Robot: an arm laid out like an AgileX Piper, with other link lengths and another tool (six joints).
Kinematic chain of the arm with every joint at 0, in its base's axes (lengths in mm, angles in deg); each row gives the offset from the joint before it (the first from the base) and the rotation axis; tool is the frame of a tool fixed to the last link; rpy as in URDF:
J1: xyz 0 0 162.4 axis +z
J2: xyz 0 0 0 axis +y
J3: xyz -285.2 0 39 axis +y
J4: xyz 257.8 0 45.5 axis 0.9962 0 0.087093
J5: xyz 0 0 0 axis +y
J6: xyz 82.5 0 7.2 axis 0.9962 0 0.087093
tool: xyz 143.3 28 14.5 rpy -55.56 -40.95 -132.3
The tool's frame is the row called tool.
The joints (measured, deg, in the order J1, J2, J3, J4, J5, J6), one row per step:
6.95 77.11 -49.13 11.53 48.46 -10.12
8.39 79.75 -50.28 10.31 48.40 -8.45
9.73 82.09 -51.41 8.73 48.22 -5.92
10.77 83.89 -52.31 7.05 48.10 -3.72
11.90 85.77 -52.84 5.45 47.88 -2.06
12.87 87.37 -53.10 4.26 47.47 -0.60
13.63 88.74 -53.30 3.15 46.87 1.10
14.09 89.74 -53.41 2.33 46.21 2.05
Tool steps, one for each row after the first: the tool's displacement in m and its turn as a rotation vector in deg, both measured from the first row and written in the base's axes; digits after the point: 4 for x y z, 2 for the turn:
0.0040 0.0046 -0.0083 -0.82 1.57 0.35
0.0089 0.0079 -0.0154 -1.72 2.79 -0.07
0.0128 0.0093 -0.0213 -2.79 3.63 -0.42
0.0146 0.0112 -0.0296 -4.04 4.66 -0.19
0.0158 0.0133 -0.0373 -4.96 5.50 -0.11
0.0179 0.0147 -0.0439 -5.67 6.01 -0.50
0.0200 0.0154 -0.0488 -6.23 6.15 -0.59

